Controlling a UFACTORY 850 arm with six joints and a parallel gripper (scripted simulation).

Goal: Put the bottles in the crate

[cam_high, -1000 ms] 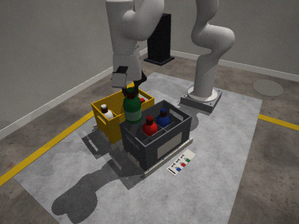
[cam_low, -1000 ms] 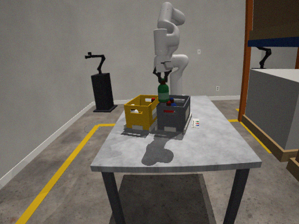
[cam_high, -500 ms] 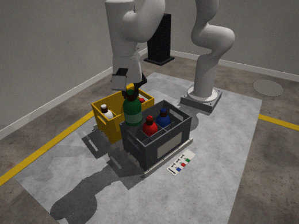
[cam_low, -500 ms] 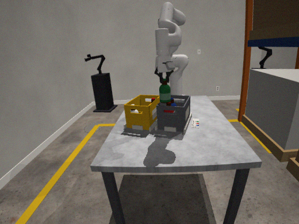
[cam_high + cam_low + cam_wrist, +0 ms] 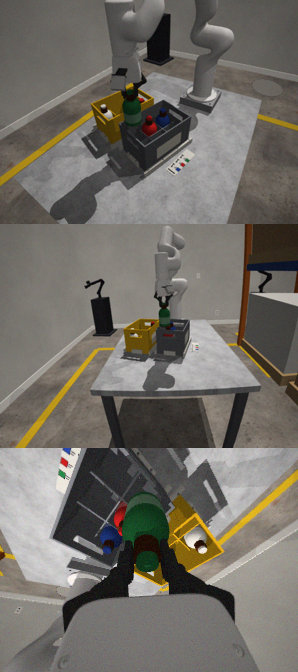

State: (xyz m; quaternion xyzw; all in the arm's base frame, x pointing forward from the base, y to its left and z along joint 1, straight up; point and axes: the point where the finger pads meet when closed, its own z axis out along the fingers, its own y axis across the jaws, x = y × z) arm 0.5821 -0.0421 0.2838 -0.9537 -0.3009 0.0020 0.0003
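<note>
The green-label bottle lies 70 mm below my hand. Also, from my hand: grey crate: 250 mm below, 80 mm behind, 60 mm to the left; then blue-label bottle: 250 mm below, 180 mm behind, 30 mm to the left; then red bottle: 250 mm below, 90 mm behind, 10 mm to the left.
</note>
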